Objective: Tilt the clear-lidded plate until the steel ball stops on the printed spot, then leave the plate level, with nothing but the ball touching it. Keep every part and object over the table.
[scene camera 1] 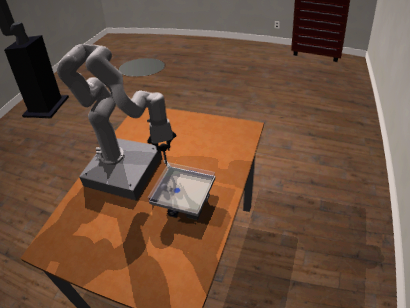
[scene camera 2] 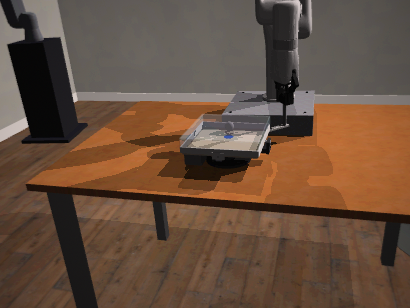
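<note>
The clear-lidded plate (scene camera 1: 196, 192) (scene camera 2: 220, 152) stands raised on a dark mount (scene camera 2: 227, 162) and looks nearly level; a slight tilt is hard to judge. The blue printed spot (scene camera 1: 177, 190) (scene camera 2: 228, 136) is near its middle. The grey steel ball (scene camera 2: 230, 125) is inside the plate, a little off the spot on the robot's side; in scene camera 1 reflections blur it. My gripper (scene camera 1: 163, 146) (scene camera 2: 285, 96) is shut on a thin upright rod (scene camera 1: 165, 157) (scene camera 2: 285, 112), whose lower end meets a short arm (scene camera 2: 279, 128) at the plate's corner.
The grey robot base (scene camera 1: 120, 172) (scene camera 2: 295, 122) stands close beside the plate on the orange table (scene camera 1: 225, 135) (scene camera 2: 350, 150). A dark knob (scene camera 1: 172, 213) (scene camera 2: 268, 146) shows at the plate's side. A black pedestal (scene camera 1: 34, 75) (scene camera 2: 45, 90) stands off the table.
</note>
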